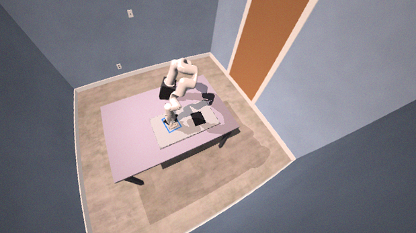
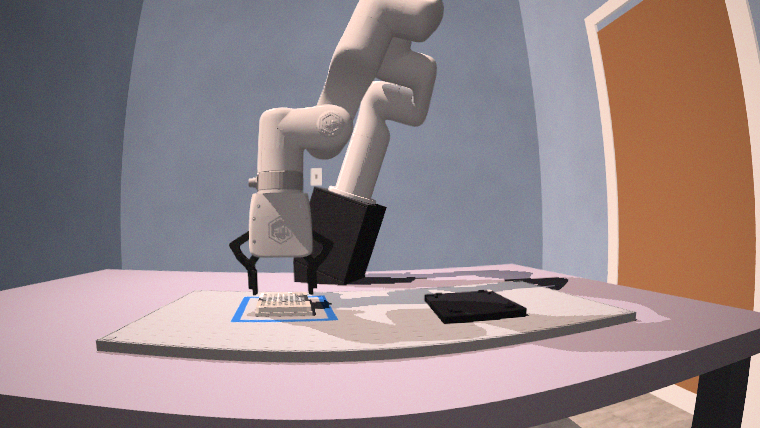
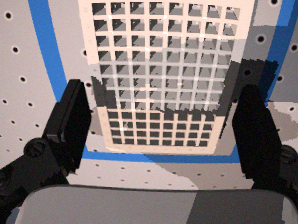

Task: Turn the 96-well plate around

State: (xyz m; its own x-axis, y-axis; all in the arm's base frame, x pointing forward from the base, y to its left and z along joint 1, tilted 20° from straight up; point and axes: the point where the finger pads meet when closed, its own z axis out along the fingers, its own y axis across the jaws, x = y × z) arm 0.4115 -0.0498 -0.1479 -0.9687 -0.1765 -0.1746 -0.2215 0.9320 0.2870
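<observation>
Now: hand 20 mm above the white 96-well plate. Round my hand: black plate nest N1 (30 mm ahead, 290 mm to the left, 30 mm below).
</observation>
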